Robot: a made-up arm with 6 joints.
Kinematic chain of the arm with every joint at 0, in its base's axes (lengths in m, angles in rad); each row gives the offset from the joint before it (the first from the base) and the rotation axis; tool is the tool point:
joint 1: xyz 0 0 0.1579 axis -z
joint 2: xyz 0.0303 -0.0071 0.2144 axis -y
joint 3: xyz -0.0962 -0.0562 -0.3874 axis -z
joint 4: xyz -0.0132 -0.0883 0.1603 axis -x
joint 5: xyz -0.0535 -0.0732 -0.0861 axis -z
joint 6: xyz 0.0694 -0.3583 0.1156 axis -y
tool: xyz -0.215 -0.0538 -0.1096
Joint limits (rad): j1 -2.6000..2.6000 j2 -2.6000..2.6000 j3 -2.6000..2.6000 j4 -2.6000..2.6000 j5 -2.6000..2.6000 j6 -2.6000..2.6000
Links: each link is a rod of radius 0.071 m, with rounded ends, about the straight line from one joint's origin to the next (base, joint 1, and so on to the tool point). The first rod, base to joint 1, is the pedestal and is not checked.
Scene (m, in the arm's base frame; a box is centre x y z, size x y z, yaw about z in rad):
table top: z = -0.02
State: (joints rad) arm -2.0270 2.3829 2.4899 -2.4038 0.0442 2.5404
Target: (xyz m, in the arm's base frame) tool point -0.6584 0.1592 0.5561
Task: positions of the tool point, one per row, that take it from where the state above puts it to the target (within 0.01 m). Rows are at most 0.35 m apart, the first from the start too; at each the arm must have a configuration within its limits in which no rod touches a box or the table.
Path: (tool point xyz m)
1: 0.0158 0.5995 0.7802
2: -0.2159 0.5293 0.8046
3: -0.4719 0.3849 0.7341
4: -0.6584 0.1592 0.5560

